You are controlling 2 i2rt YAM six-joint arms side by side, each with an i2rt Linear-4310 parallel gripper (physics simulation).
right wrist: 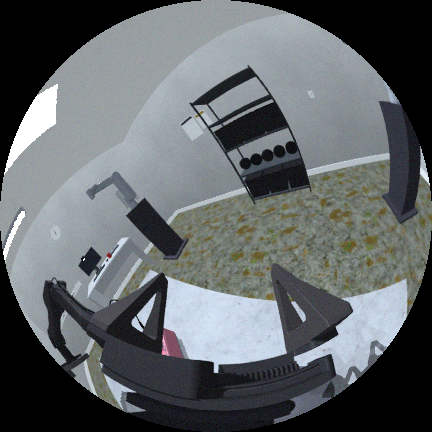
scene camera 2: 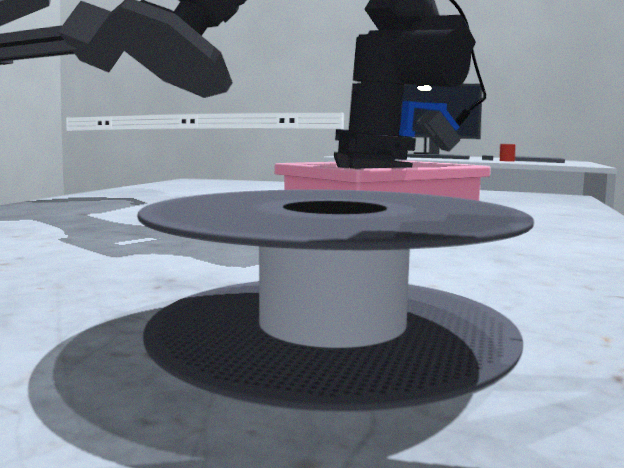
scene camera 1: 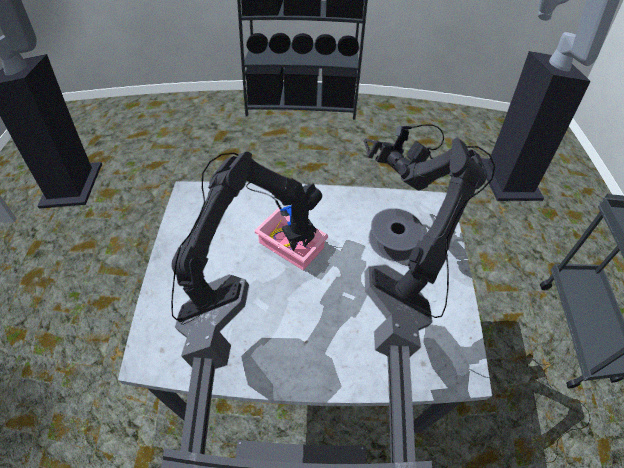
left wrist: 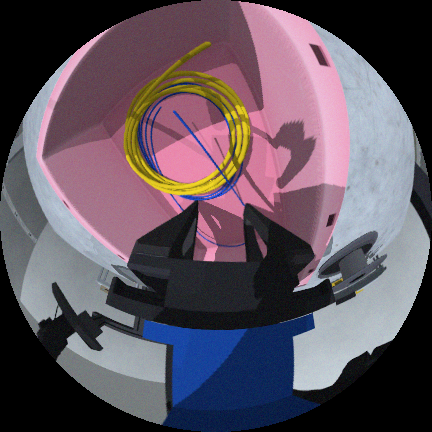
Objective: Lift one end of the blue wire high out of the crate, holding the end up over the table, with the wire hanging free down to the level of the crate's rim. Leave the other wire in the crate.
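Places are measured from the left arm's base along level axes (x right, y up, z back), in centimetres.
Pixels of known places: left gripper, fingertip midpoint: (scene camera 1: 298, 248) (left wrist: 221, 206); right gripper, fingertip midpoint: (right wrist: 216, 275) (scene camera 1: 374, 141); left arm's base, link origin: (scene camera 1: 208, 303); right arm's base, link origin: (scene camera 1: 401, 294).
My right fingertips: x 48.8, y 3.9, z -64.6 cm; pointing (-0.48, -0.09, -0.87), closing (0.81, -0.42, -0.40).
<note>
For each thing: its middle in the pictures, then the offset to it from my right fingertips. "pt": a spot on its surface instead.
- pink crate, body centre: (left wrist: 199, 202) (scene camera 2: 385, 194) (scene camera 1: 291, 238) (right wrist: 161, 356) dy -25.5, dx -28.8, dz +25.0 cm
- thick yellow coiled wire, surface spot: (left wrist: 242, 131) pt dy -27.7, dx -28.7, dz +20.1 cm
- thin blue wire, surface spot: (left wrist: 202, 198) pt dy -28.3, dx -28.1, dz +26.8 cm
- large grey spool, body centre: (scene camera 2: 334, 268) (left wrist: 353, 266) (scene camera 1: 396, 234) dy -25.7, dx +9.6, dz +21.4 cm
The pink crate (scene camera 1: 279, 249) (scene camera 2: 423, 185) (left wrist: 327, 100) stands on the table. In it lies a thick yellow coiled wire (scene camera 1: 276, 232) (left wrist: 242, 131). The thin blue wire (left wrist: 202, 198) is coiled inside and under the yellow one. One straight stretch of it runs from an end inside the coil to my left gripper's right-hand fingertip in the left wrist view; another loop shows below, between the fingers. My left gripper (scene camera 1: 300, 245) (left wrist: 221, 206) points down into the crate, fingers apart, with nothing gripped. Scene camera 2 hides its fingertips. My right gripper (scene camera 1: 368, 150) (right wrist: 216, 275) is wide open and empty, high beyond the table's far edge.
A large grey spool (scene camera 1: 385, 229) (scene camera 2: 332, 297) (left wrist: 352, 260) stands on the table, right of the crate in scene camera 1. My right arm reaches up past it. A shelf rack (scene camera 1: 302, 59) stands by the far wall, and a cart (scene camera 1: 587, 297) stands off the table's right side.
</note>
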